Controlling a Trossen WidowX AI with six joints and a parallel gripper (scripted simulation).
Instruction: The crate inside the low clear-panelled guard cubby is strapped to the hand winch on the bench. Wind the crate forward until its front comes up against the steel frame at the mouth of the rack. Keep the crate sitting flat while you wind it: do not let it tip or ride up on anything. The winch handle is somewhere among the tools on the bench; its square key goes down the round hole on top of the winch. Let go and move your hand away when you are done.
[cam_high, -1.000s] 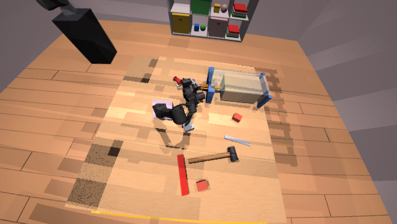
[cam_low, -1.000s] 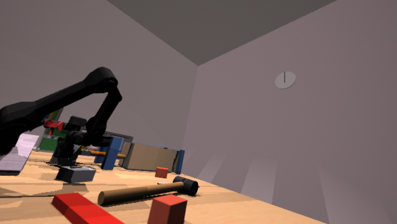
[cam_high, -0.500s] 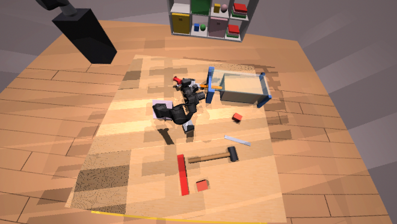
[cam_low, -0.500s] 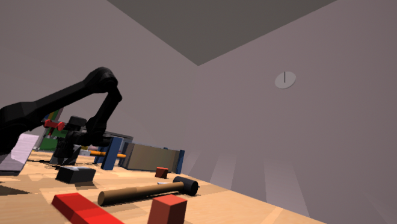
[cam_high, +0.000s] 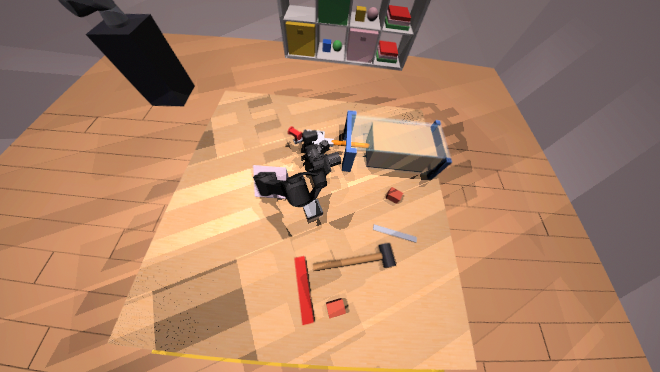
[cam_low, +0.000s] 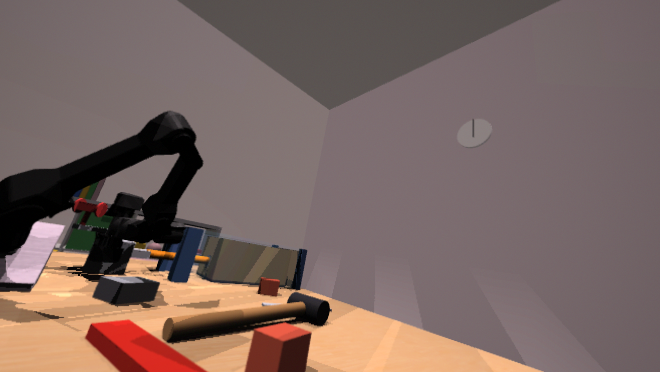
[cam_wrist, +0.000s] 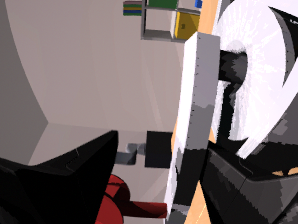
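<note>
The winch handle lies 2 cm to the right of my gripper tip, 1 cm below it and 1 cm behind it. The rest, counted from my gripper tip: red grip: 4 cm behind, 3 cm to the right, 2 cm above; blue steel frame: 21 cm ahead, 2 cm below; winch: 10 cm below, 3 cm ahead, 1 cm to the left.
</note>
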